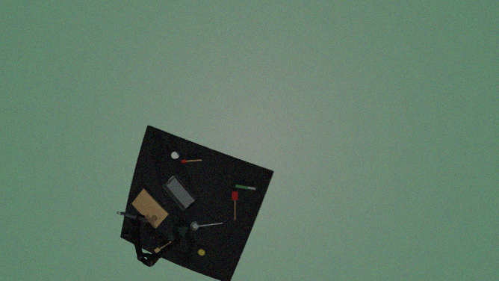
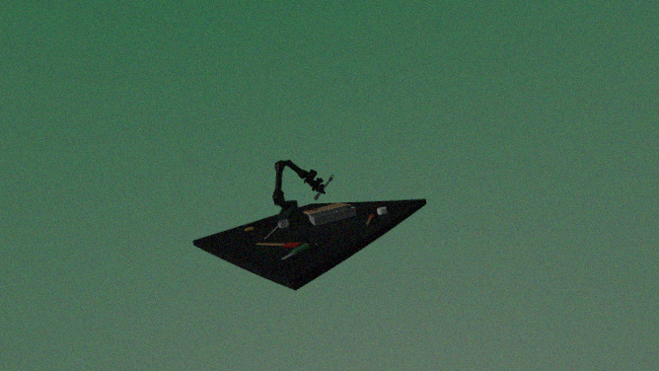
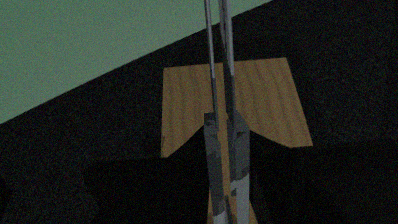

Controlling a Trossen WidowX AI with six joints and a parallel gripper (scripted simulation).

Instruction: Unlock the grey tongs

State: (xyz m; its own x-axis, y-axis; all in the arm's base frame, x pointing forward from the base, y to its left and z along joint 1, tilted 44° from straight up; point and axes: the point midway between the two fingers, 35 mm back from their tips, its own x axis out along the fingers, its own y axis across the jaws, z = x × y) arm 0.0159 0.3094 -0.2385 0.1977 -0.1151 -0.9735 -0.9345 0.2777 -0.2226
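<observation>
Now: the wooden board 130 mm below my gripper tip, 30 mm to the right of it and 20 mm ahead of it. Also, from my gripper tip: grey roasting tin (340 mm ahead, 290 mm to the right, 110 mm below); then red-tipped stick (650 mm ahead, 270 mm to the right, 130 mm below); then red spatula (810 mm to the right, 450 mm ahead, 130 mm below).
</observation>
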